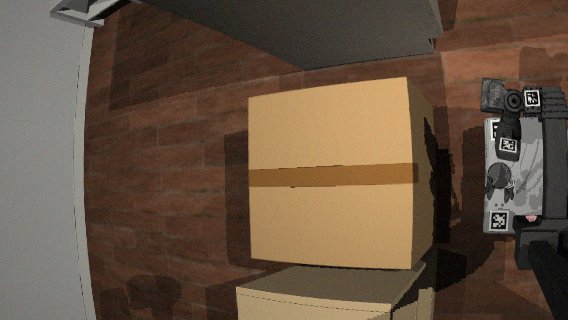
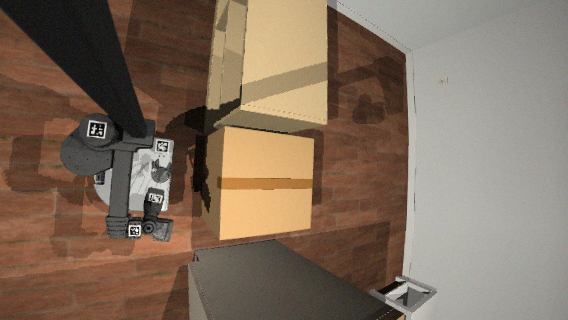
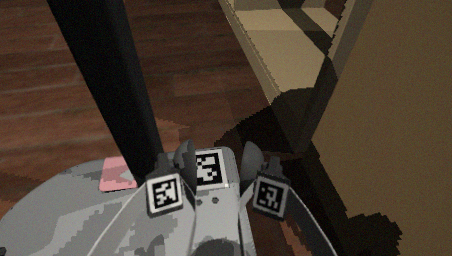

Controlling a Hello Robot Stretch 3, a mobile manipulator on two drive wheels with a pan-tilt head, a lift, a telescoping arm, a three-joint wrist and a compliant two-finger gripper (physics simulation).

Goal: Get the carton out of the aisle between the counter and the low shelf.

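Seen in the pictures: gripper, between the fingertips: [image 1: 497,200] [image 2: 164,161] [image 3: 219,159]; robot's base, origin of its link: [image 2: 159,173].
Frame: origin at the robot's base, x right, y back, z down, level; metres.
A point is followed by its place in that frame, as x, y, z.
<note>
The large tan carton [image 1: 325,130] @(0.110, -0.455, -0.406) [image 2: 270,160] @(-0.106, -0.438, -0.407) [image 3: 400,125] @(-0.101, -0.223, -0.246) with a brown tape strip stands upright on the floor between the counter [image 1: 350,30] @(0.414, -0.416, -0.310) [image 2: 260,280] @(0.415, -0.412, -0.448) and the low shelf [image 1: 310,305] @(-0.270, -0.380, -0.611) [image 2: 285,40] @(-0.545, -0.349, -0.610) [image 3: 280,55] @(-0.524, -0.251, -0.079). It is very close to the shelf end; a strip of floor shows between it and the counter. One side faces the robot and lies in shadow. My gripper [image 3: 219,159] @(-0.063, -0.010, -0.279) is open, with its two fingertips apart and no object between them. It is folded in above the robot base, beside the carton and apart from it. The carton's underside is hidden.
The robot base [image 1: 530,150] @(0.071, 0.097, -0.160) [image 2: 145,187] @(0.061, 0.056, -0.160) stands close to the carton's shaded side, with a narrow shadowed floor strip between. The black mast [image 2: 75,55] @(-0.117, 0.064, -1.078) [image 3: 100,75] @(-0.116, 0.072, -0.326) rises from it. A pale wall [image 1: 40,150] @(0.112, -2.499, -0.357) [image 2: 475,150] @(-0.398, -2.472, -0.681) runs beyond the carton, across a stretch of brown plank floor.
</note>
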